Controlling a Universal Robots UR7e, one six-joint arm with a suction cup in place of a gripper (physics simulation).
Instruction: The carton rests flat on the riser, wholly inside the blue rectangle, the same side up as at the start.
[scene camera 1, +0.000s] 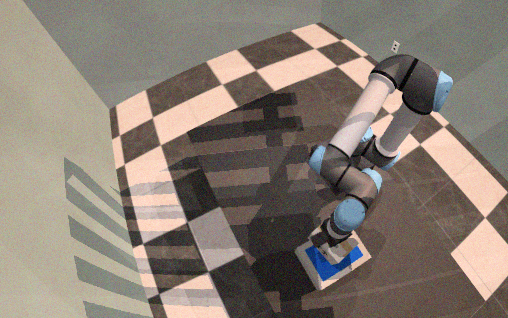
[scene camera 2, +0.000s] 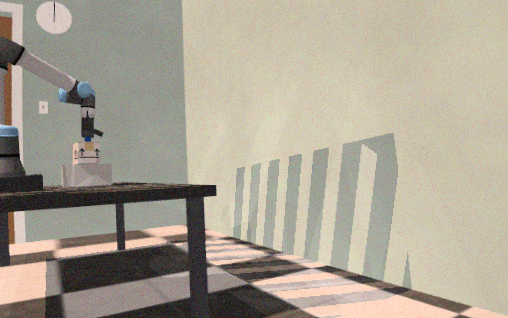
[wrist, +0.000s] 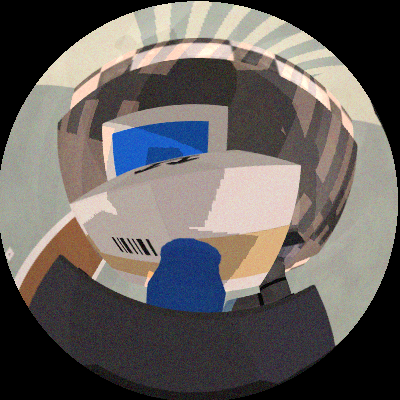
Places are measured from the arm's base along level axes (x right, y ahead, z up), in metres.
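Pixels of known places: end effector, tool point: (scene camera 2: 87, 145) (wrist: 189, 244); arm's base, origin of the base link: (scene camera 2: 6, 178).
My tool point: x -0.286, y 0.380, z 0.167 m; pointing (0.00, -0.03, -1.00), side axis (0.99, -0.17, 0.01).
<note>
Ahead of a thing's pixels: the offset from my tool point to its top centre. Level surfaces: height alone.
The carton {dz +0.015, dx -0.016, dy -0.009 m} (scene camera 1: 347, 247) (scene camera 2: 86, 154) (wrist: 242, 197) is a white box with tan tape, a barcode and up-arrows on its side. It stands upright on the pale riser {dz -0.106, dx -0.062, dy -0.003 m} (scene camera 1: 307, 262) (scene camera 2: 86, 174) (wrist: 167, 112), over the back right part of the blue rectangle {dz -0.106, dx -0.062, dy -0.003 m} (scene camera 1: 319, 263) (wrist: 156, 137). Blue shows to the carton's left and front. My blue suction cup (scene camera 2: 87, 139) (wrist: 186, 261) presses straight down on the taped top of the carton. The carton's underside appears to touch the riser. The arm's wrist hides the cup in the overhead view.
The riser stands near the edge of a dark table {dz -0.229 m} (scene camera 2: 144, 190) with a thick front leg (scene camera 2: 196, 253). A pale wall with striped shadows (scene camera 2: 316, 205) runs close beside the table. A clock (scene camera 2: 54, 17) hangs on the back wall.
</note>
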